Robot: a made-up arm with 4 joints.
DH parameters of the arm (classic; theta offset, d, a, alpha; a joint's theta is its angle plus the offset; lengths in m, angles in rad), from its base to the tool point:
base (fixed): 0 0.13 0 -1.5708
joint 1: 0 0.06 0.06 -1.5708
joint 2: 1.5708 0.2 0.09 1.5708
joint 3: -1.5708 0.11 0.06 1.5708
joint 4: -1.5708 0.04 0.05 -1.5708
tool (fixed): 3.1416 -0.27 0 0
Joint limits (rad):
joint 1: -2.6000..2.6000
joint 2: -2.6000..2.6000
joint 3: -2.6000..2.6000
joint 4: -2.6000..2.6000
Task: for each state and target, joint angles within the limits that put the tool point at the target. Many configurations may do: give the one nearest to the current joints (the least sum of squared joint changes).
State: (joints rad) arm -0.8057 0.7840 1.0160 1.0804
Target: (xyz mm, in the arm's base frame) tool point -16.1 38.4 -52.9
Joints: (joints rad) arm -0.8092 0.5379 0.8189 1.4690
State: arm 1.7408 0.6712 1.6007 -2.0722
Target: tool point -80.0 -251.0 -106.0
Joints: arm 1.3269 1.0504 1.9094 -1.2051
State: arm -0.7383 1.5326 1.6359 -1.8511
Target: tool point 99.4 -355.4 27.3
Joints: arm -0.7989 1.2969 1.3787 -1.8766
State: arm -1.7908 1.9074 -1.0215 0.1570
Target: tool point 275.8 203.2 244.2
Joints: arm -2.1996 1.8137 -1.0202 0.7326
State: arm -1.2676 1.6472 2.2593 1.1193
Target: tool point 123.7 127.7 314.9
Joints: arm -1.8956 2.0348 1.4414 0.6567
